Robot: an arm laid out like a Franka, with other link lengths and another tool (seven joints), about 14 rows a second.
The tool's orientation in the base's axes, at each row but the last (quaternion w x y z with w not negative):
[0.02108, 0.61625, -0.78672, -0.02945]
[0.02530, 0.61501, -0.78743, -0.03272]
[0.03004, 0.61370, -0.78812, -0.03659]
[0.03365, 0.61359, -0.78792, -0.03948]
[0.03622, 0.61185, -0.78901, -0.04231]
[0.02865, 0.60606, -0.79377, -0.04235]
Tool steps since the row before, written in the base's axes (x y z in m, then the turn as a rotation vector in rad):
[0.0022, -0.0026, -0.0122, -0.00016, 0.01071, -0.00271]
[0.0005, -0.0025, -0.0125, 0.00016, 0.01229, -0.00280]
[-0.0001, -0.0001, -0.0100, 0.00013, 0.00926, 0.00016]
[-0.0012, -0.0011, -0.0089, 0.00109, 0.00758, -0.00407]
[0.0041, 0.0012, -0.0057, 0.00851, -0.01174, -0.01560]
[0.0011, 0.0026, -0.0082, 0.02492, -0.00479, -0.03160]
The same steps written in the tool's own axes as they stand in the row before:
[0.0020, -0.0036, 0.0120, -0.01035, 0.00252, 0.00293]
[0.0023, -0.0021, 0.0124, -0.01196, 0.00258, 0.00303]
[0.0001, -0.0009, 0.0100, -0.00901, 0.00215, 0.00002]
[0.0013, 0.0000, 0.0090, -0.00763, 0.00038, 0.00410]
[-0.0022, -0.0043, 0.0052, 0.00917, -0.01283, 0.01431]
[-0.0028, -0.0012, 0.0081, -0.00177, -0.02839, 0.02887]

